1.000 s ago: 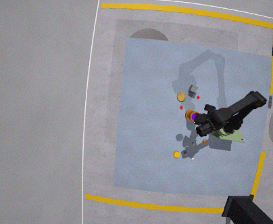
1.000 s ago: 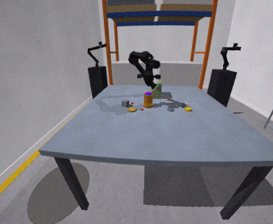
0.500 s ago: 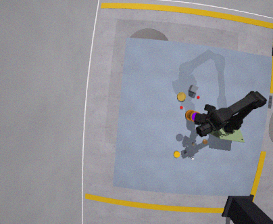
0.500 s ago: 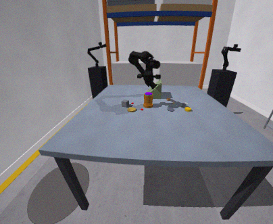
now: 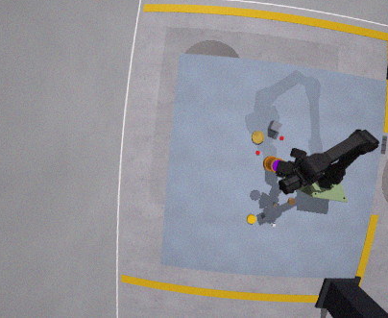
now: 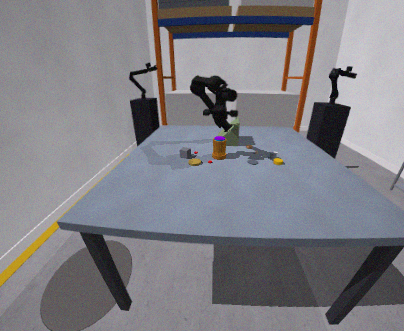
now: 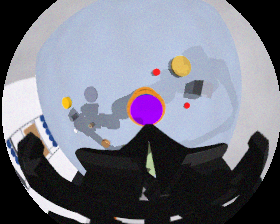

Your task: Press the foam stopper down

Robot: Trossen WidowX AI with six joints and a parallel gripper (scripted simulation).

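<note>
Now: hand 100 mm above the purple foam stopper. From my hand the other things lie so: grey disc: 50 mm ahead, 200 mm to the left, 210 mm below; then grey cube: 20 mm ahead, 200 mm to the right, 190 mm below; then small piece: 170 mm behind, 200 mm to the left, 210 mm below.
</note>
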